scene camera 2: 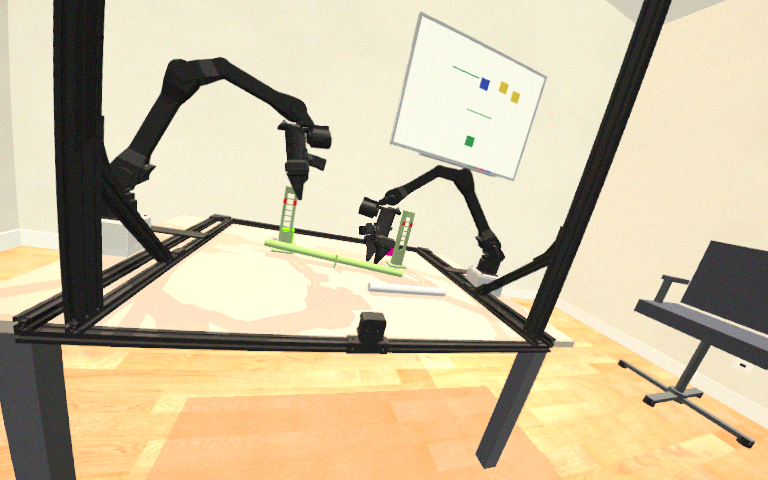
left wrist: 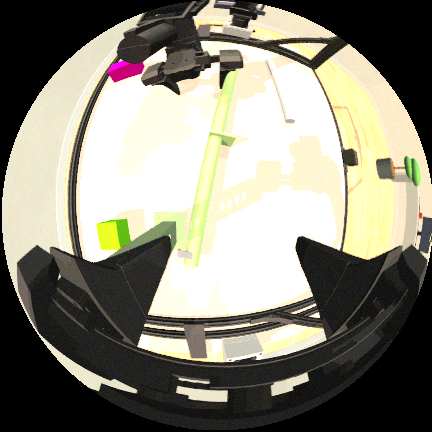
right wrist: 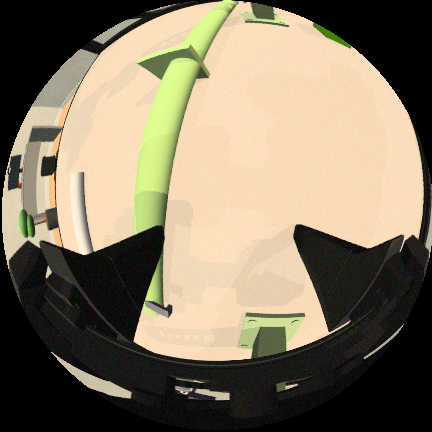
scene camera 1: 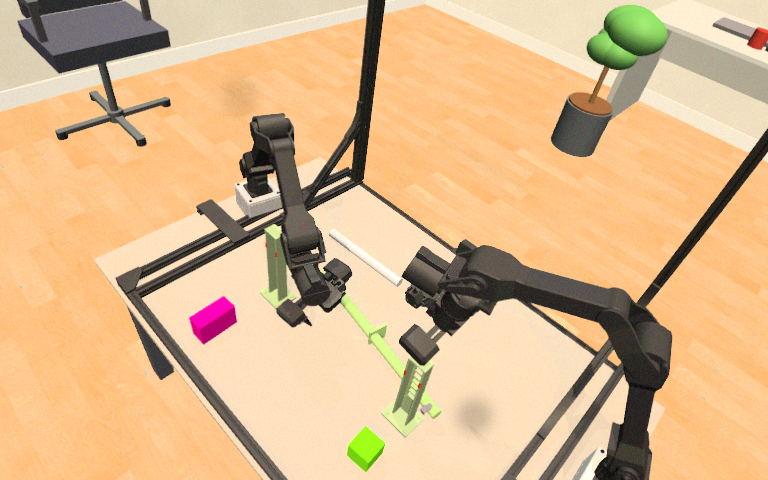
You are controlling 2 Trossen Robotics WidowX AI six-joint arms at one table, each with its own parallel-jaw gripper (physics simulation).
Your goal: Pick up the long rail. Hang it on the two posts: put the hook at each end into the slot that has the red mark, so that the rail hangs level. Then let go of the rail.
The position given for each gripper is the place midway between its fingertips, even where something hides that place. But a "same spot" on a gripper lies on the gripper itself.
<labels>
left gripper: scene camera 2; left wrist; scene camera 1 433, 334; not seen in the right wrist view (out of frame)
right gripper: scene camera 2 370, 263; left wrist; right wrist 231, 231; scene camera 1
same spot on left gripper: [left wrist: 346, 288] = [scene camera 2: 298, 178]
same spot on right gripper: [scene camera 1: 337, 273] = [left wrist: 222, 55]
</labels>
